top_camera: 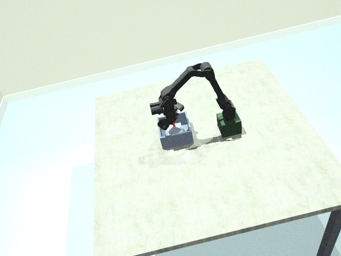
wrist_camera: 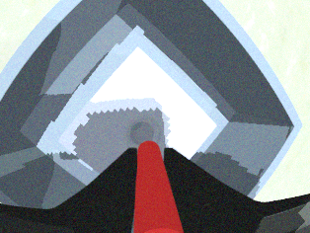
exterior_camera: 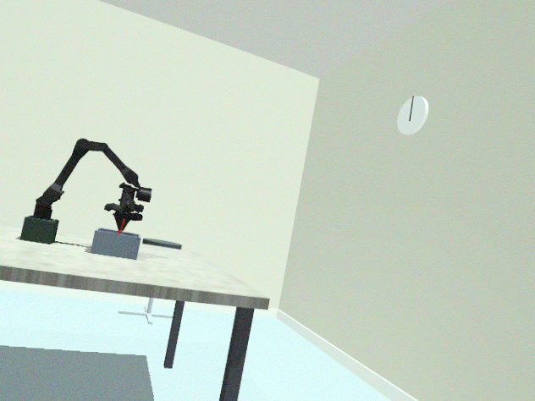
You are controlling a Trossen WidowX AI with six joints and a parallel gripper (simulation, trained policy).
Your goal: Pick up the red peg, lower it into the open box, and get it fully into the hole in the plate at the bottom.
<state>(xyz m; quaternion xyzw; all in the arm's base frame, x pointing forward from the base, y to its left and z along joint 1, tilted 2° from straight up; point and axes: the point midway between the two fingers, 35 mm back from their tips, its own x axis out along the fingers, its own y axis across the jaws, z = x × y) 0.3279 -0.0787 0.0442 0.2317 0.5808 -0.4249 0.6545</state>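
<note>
My gripper tip is now 1 cm to the right of the red peg and 1 cm below it. The rest, counted from my gripper tip: plate 6 cm below; then grey-blue box 8 cm below.
</note>
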